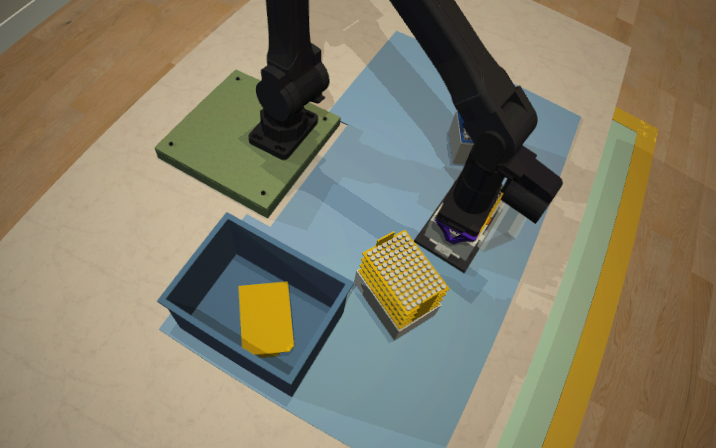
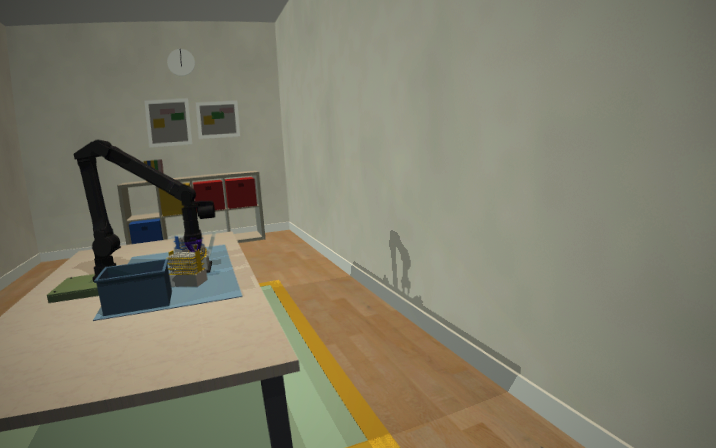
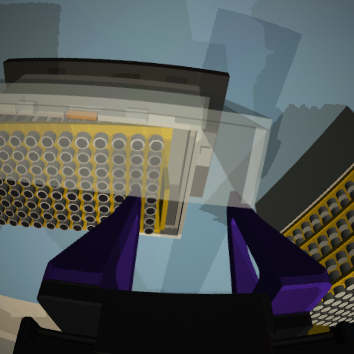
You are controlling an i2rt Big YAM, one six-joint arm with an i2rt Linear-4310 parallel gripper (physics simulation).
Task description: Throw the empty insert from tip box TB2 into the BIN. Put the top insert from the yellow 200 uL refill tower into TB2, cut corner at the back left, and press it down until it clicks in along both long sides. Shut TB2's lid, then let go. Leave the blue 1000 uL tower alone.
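TB2 [image 1: 443, 250] stands on the blue mat with a yellow insert full of tips [image 3: 90, 165] in it. Its clear lid [image 1: 507, 229] [image 3: 235, 145] is up, not shut. Whether the insert is clicked in along both sides cannot be told. My gripper [image 1: 455, 233] [image 2: 193, 244] [image 3: 184, 197] is partly open, with nothing between its purple fingers. It is low over TB2's end near the yellow tower, with one fingertip by the insert's end and the other outside the box. The yellow refill tower [image 1: 403, 274] [image 2: 184, 264] [image 3: 325, 242] stands beside TB2. A yellow insert [image 1: 266, 316] lies in the BIN [image 1: 211, 342] [image 2: 134, 290].
The blue 1000 uL tower [image 1: 460, 142] [image 2: 177, 243] stands behind TB2, partly hidden by the arm. The arm's base is bolted to a green plate [image 1: 211, 142] [image 2: 71, 287]. The blue mat [image 1: 401, 385] [image 2: 227, 293] lies under the bin, TB2 and the towers.
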